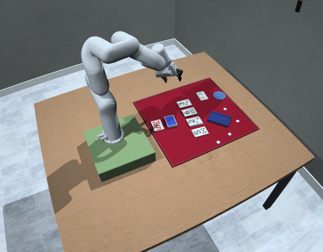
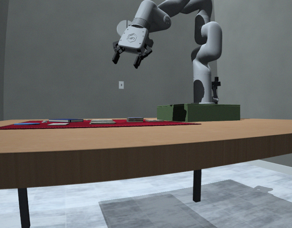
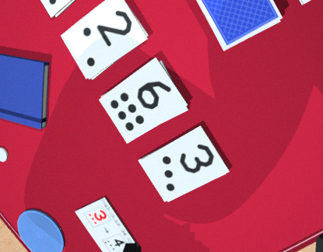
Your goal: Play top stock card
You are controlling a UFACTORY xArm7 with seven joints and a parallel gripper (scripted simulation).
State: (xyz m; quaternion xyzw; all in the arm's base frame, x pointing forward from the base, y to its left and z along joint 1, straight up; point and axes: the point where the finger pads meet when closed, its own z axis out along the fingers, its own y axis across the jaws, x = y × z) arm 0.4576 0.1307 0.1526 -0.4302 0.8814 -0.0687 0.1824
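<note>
The card is 80 mm behind my hand, 130 mm to the right of it and 220 mm below it. Also, from my hand: red mat: 90 mm ahead, 140 mm to the right, 240 mm below.
</note>
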